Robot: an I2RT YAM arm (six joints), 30 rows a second.
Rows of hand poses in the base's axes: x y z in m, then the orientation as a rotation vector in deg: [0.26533 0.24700 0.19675 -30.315 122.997 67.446]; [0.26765 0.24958 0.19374 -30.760 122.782 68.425]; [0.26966 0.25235 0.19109 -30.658 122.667 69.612]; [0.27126 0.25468 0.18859 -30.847 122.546 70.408]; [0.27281 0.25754 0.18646 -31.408 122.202 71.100]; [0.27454 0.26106 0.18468 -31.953 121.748 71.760]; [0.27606 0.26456 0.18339 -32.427 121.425 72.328]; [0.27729 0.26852 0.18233 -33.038 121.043 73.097]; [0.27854 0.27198 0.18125 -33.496 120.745 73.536]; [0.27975 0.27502 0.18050 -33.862 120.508 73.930]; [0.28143 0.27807 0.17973 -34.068 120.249 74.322]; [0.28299 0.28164 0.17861 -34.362 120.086 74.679]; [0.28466 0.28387 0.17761 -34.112 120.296 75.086]
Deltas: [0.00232 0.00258 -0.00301 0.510 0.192 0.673]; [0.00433 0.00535 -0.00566 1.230 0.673 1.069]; [0.00593 0.00768 -0.00816 1.661 0.913 1.506]; [0.00748 0.01054 -0.01029 2.041 0.857 2.126]; [0.00921 0.01406 -0.01207 2.460 0.707 2.707]; [0.01073 0.01756 -0.01336 2.785 0.634 3.222]; [0.01196 0.02152 -0.01442 3.206 0.589 3.907]; [0.01321 0.02498 -0.01550 3.454 0.483 4.364]; [0.01442 0.02802 -0.01625 3.673 0.422 4.747]; [0.01610 0.03107 -0.01702 3.946 0.373 5.017]; [0.01766 0.03464 -0.01814 4.129 0.367 5.346]; [0.01933 0.03687 -0.01914 4.308 0.776 5.368]
